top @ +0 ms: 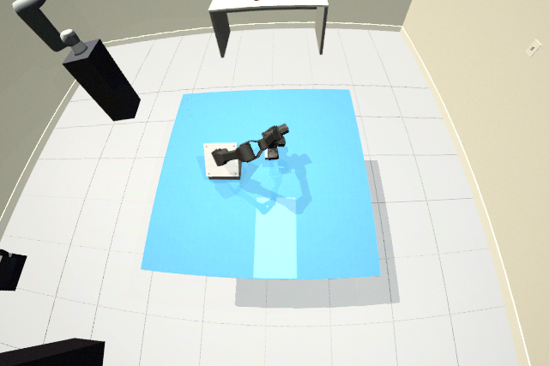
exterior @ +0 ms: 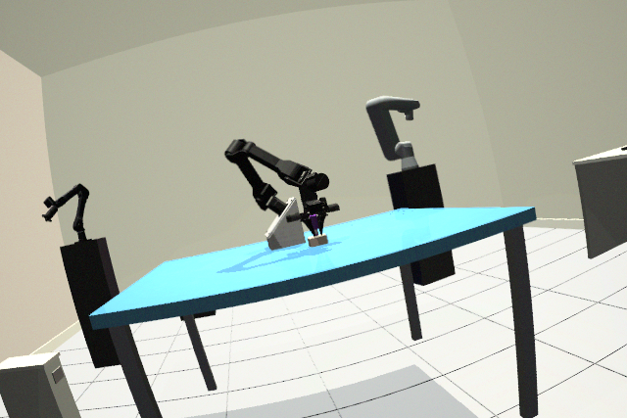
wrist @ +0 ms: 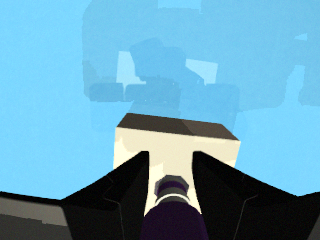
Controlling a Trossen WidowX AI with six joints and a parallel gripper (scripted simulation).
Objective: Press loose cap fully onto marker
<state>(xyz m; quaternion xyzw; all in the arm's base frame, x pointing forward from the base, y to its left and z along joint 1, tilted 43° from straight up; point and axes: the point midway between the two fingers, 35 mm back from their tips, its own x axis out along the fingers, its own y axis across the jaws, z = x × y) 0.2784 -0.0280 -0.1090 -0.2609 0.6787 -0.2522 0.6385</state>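
Now: the marker cap 50 mm above my gripper tip and 20 mm behind it. From my gripper tip the other things lie so: holder block (20 mm below, 20 mm behind).
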